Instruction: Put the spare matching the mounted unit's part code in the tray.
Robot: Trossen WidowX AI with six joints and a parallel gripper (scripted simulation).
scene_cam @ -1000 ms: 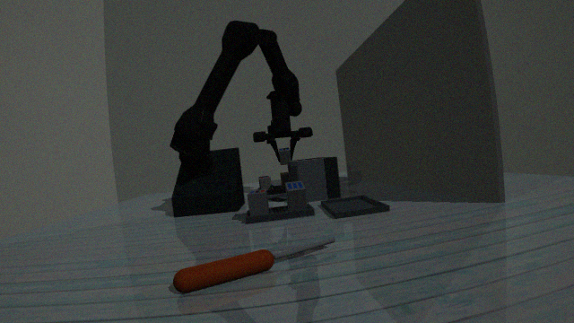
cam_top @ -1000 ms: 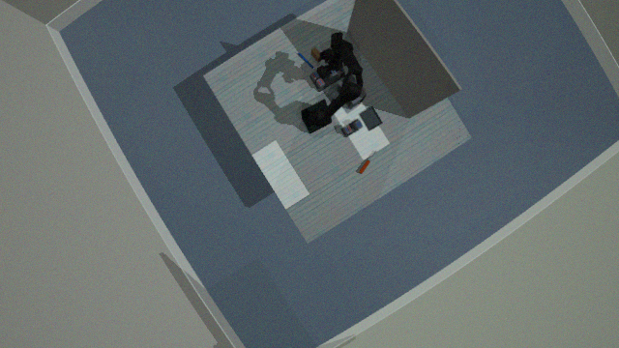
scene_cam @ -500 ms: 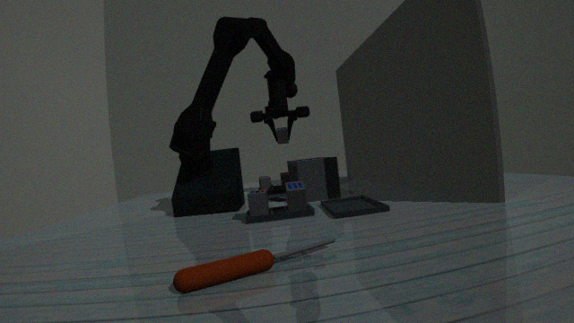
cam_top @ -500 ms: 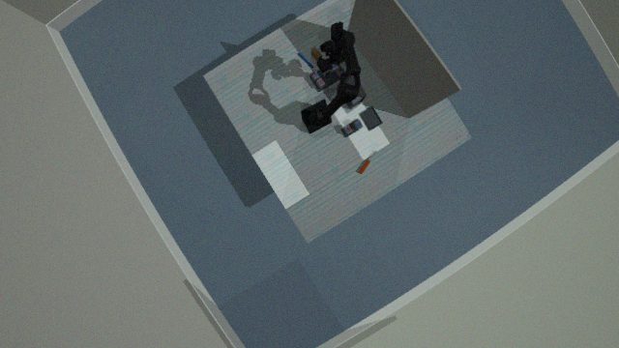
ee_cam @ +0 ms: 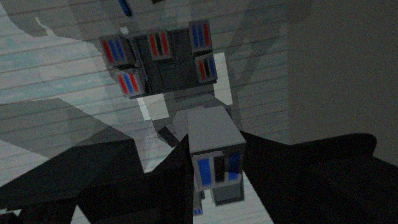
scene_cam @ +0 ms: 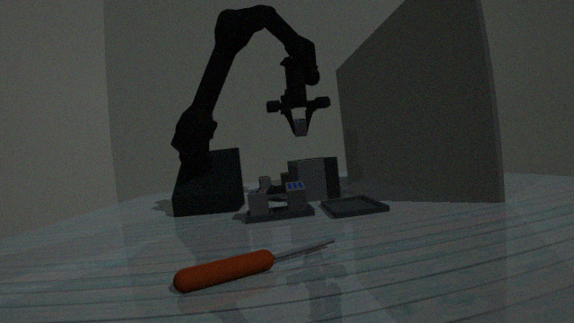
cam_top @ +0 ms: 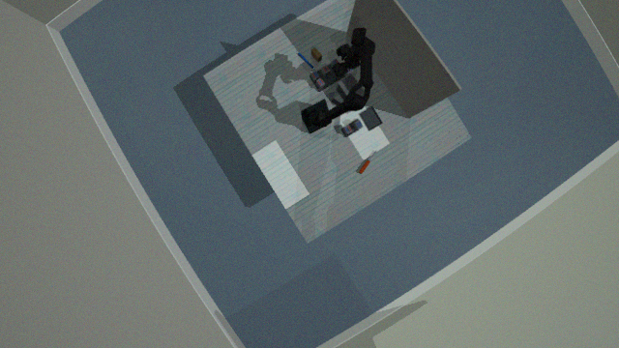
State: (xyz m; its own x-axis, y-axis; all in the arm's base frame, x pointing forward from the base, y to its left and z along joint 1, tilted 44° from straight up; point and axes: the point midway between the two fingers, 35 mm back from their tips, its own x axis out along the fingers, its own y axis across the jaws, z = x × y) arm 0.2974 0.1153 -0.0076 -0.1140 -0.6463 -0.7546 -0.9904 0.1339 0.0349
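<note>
My gripper tip is 29 cm to the left of the dark tray, 17 cm above it and 3 cm short of it. Round my gripper tip: grey panel: 24 cm ahead, 8 cm to the right, 5 cm above; mounted unit: 13 cm below, 7 cm to the right.
</note>
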